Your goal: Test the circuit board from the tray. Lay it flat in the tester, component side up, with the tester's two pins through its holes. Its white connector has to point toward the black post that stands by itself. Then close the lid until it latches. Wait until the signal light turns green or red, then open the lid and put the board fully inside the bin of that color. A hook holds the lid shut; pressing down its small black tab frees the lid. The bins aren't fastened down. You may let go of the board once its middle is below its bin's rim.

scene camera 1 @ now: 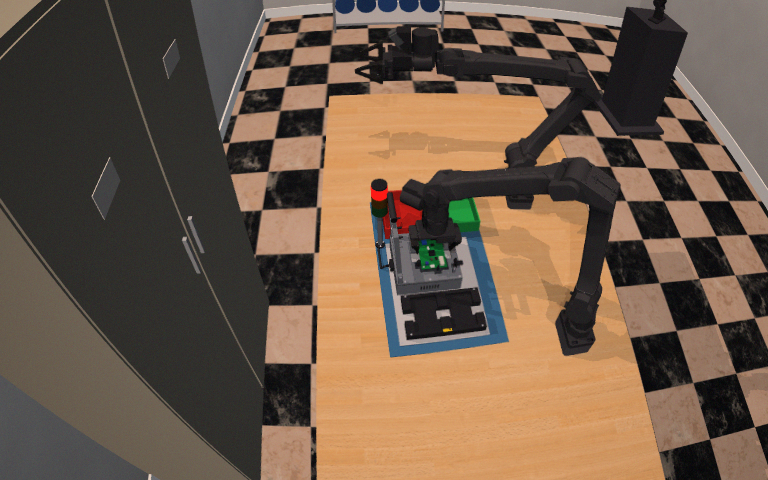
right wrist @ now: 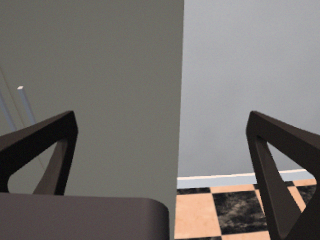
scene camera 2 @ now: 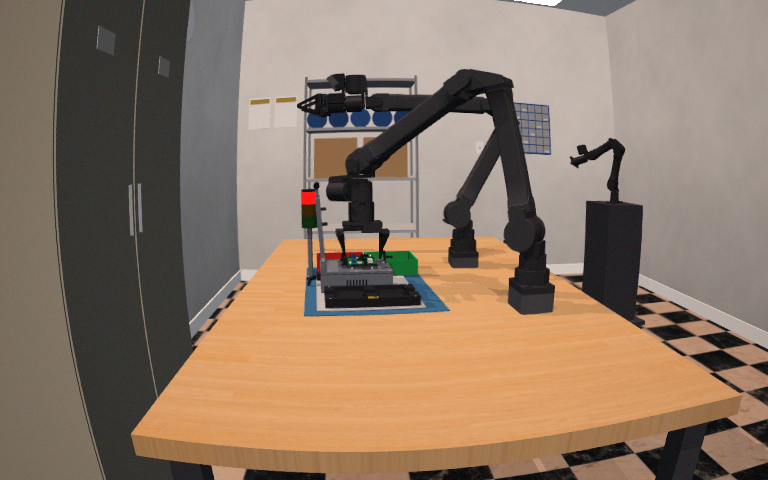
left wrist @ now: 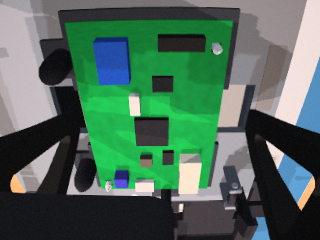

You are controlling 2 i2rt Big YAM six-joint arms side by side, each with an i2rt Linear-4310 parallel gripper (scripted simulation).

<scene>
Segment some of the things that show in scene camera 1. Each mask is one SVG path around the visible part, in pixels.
My left gripper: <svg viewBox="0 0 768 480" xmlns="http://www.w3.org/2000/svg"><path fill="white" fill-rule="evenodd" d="M408 228L411 246L416 251L416 254L419 252L419 241L421 242L421 240L436 239L436 243L449 243L449 251L462 242L458 224L453 223L451 217L449 219L447 217L441 222L434 222L426 215L425 229L423 228L422 220L416 220L415 225L410 225Z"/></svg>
My right gripper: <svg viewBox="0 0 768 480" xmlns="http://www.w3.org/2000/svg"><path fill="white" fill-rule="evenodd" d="M357 52L357 57L375 62L356 68L355 74L379 84L383 84L385 71L388 71L388 80L393 80L393 72L413 71L413 64L412 67L393 67L392 44L388 44L388 52L385 52L383 41ZM378 77L361 71L377 68ZM378 49L378 57L363 55L366 52Z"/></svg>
A green bin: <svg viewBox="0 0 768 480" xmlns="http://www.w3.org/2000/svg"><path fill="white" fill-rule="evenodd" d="M451 201L449 203L449 217L452 218L454 223L458 224L460 232L479 231L481 221L474 198Z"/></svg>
A red bin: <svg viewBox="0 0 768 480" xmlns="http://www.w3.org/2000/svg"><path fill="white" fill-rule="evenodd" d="M389 209L387 215L382 217L385 239L390 239L391 232ZM388 191L393 193L396 216L401 218L397 219L396 222L397 227L402 226L401 229L397 229L398 234L409 233L409 226L415 225L416 220L422 220L422 210L419 211L401 203L400 194L402 190Z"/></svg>
</scene>
